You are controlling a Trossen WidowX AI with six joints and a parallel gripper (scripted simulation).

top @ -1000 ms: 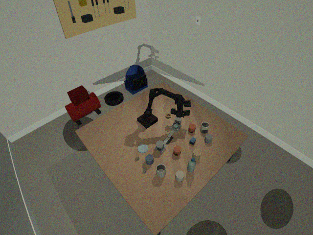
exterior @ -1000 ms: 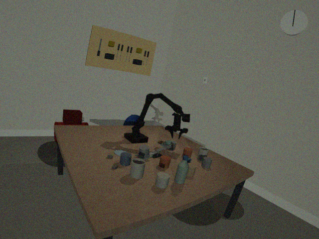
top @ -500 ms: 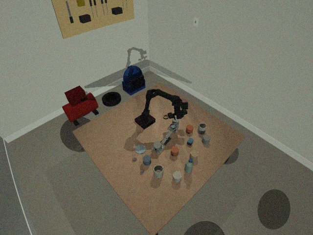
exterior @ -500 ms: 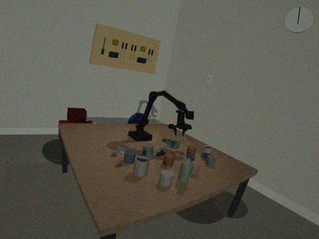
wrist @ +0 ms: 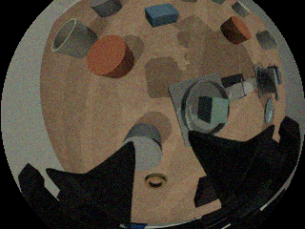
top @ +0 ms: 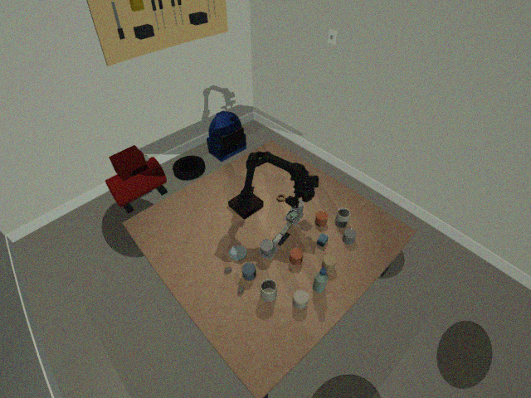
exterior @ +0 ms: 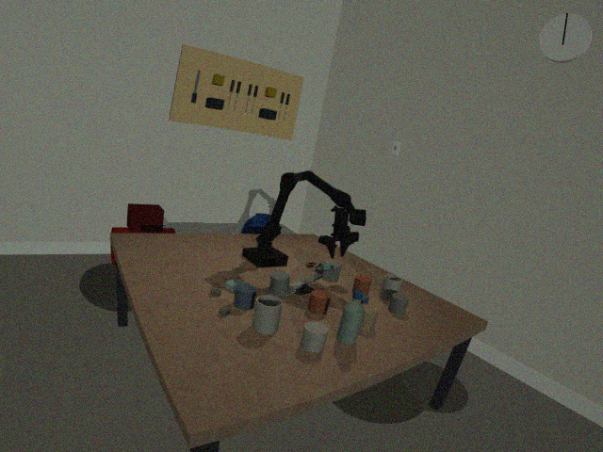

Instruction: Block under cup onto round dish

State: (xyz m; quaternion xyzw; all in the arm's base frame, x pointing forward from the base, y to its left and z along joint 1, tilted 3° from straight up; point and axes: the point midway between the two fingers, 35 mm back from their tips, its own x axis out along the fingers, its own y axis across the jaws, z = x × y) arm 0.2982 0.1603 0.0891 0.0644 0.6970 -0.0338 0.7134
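Now: gripper tip 110 mm past the round pale-blue dish, 430 mm to the left of it and 110 mm above it. The rest, counted from my gripper tip: blue cylinder: 30 mm ahead, 480 mm to the right, 80 mm below; then bottle: 350 mm ahead, 330 mm to the right, 10 mm below.
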